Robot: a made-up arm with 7 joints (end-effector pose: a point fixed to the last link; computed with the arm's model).
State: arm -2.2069 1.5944 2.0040 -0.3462 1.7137 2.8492 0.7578
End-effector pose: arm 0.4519 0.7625 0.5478 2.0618 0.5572 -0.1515
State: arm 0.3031 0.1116 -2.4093 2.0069 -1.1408 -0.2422 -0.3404
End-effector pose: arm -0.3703 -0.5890 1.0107 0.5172 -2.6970 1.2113
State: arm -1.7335 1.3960 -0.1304 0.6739 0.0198 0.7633 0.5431
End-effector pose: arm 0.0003 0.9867 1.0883 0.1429 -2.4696 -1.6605
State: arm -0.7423 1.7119 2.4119 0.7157 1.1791 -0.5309 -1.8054
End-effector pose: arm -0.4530 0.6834 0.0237 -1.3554 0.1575 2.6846
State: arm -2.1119 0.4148 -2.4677 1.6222 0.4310 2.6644 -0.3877
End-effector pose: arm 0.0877 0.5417 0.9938 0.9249 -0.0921 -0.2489
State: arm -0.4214 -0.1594 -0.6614 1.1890 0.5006 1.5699 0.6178
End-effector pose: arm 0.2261 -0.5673 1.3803 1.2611 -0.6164 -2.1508
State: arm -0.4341 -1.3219 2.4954 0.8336 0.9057 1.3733 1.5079
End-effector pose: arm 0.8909 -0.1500 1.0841 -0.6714 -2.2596 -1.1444
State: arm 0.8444 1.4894 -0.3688 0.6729 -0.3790 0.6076 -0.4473
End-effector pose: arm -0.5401 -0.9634 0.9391 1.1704 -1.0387 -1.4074
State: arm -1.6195 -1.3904 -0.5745 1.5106 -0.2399 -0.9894 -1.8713
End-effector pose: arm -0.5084 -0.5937 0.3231 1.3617 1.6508 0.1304
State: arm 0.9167 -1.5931 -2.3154 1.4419 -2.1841 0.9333 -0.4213
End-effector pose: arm 0.9793 0.2314 0.8178 1.7071 0.0893 -0.2827
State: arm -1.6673 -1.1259 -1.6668 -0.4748 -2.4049 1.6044 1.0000
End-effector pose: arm 0.0738 -1.0471 0.7968 -3.1134 -0.0821 0.3630
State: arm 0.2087 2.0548 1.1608 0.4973 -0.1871 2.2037 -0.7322
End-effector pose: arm -0.8663 -0.2446 0.2390 -1.5807 1.5274 -0.8481
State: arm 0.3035 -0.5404 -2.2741 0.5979 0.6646 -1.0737 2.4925
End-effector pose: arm 0.4089 -0.3901 1.5288 -1.1401 -0.2452 1.1669
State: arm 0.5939 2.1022 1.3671 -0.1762 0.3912 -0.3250 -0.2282
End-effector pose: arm -0.7840 -0.6433 0.0630 0.3103 -2.5600 0.8388
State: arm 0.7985 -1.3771 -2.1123 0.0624 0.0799 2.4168 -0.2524
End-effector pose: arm 0.6349 0.6903 0.8487 -0.2522 -2.3289 0.7744
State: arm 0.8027 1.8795 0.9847 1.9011 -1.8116 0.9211 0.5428
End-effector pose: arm -0.7511 -0.0325 0.6355 0.8361 -2.5388 -1.1169
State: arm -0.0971 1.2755 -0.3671 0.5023 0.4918 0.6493 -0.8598
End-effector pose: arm -0.9631 -0.1855 1.1619 0.4761 -2.1242 -1.2937
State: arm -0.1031 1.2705 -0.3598 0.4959 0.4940 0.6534 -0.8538
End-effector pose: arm -0.9631 -0.1769 1.1654 0.4774 -2.1315 -1.2839
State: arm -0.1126 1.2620 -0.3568 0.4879 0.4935 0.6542 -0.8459
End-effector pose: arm -0.9628 -0.1655 1.1709 0.4720 -2.1339 -1.2833
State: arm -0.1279 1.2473 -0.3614 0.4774 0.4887 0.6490 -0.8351
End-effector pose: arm -0.9616 -0.1498 1.1803 0.4548 -2.1275 -1.2989
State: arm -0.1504 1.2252 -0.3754 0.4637 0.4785 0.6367 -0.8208
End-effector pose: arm -0.9591 -0.1287 1.1942 0.4234 -2.1106 -1.3350
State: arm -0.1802 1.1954 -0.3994 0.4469 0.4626 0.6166 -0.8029
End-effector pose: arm -0.9546 -0.1020 1.2129 0.3775 -2.0812 -1.3931
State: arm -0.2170 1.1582 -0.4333 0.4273 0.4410 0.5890 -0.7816
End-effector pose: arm -0.9472 -0.0701 1.2362 0.3186 -2.0384 -1.4735
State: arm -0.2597 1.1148 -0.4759 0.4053 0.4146 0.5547 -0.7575
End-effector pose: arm -0.9363 -0.0338 1.2632 0.2498 -1.9822 -1.5737
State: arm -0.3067 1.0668 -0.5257 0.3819 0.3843 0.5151 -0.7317
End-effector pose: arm -0.9212 0.0052 1.2929 0.1745 -1.9129 -1.6905
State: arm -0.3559 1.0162 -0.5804 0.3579 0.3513 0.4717 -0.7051
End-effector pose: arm -0.9018 0.0450 1.3241 0.0975 -1.8321 -1.8187
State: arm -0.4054 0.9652 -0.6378 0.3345 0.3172 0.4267 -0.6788
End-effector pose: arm -0.8787 0.0836 1.3553 0.0230 -1.7427 -1.9528
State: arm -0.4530 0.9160 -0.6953 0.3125 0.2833 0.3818 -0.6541
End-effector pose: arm -0.8531 0.1192 1.3851 -0.0458 -1.6485 -2.0865
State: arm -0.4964 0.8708 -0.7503 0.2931 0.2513 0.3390 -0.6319
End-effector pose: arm -0.8267 0.1496 1.4123 -0.1053 -1.5538 -2.2131
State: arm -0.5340 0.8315 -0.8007 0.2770 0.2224 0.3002 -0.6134
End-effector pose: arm -0.8017 0.1742 1.4356 -0.1546 -1.4638 -2.3274
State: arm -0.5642 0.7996 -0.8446 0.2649 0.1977 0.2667 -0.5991
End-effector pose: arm -0.7803 0.1924 1.4542 -0.1923 -1.3827 -2.4245
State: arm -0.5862 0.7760 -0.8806 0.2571 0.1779 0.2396 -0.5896
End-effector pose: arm -0.7641 0.2044 1.4677 -0.2193 -1.3142 -2.5012
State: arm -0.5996 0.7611 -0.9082 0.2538 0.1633 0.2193 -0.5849
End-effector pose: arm -0.7542 0.2105 1.4758 -0.2361 -1.2605 -2.5561
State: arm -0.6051 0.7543 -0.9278 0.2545 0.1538 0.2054 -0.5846
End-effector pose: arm -0.7507 0.2117 1.4791 -0.2443 -1.2218 -2.5905
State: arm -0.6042 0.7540 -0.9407 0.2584 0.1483 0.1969 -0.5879
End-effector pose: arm -0.7523 0.2090 1.4783 -0.2462 -1.1959 -2.6081
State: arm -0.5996 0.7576 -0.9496 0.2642 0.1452 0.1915 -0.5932
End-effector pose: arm -0.7570 0.2041 1.4753 -0.2444 -1.1777 -2.6157
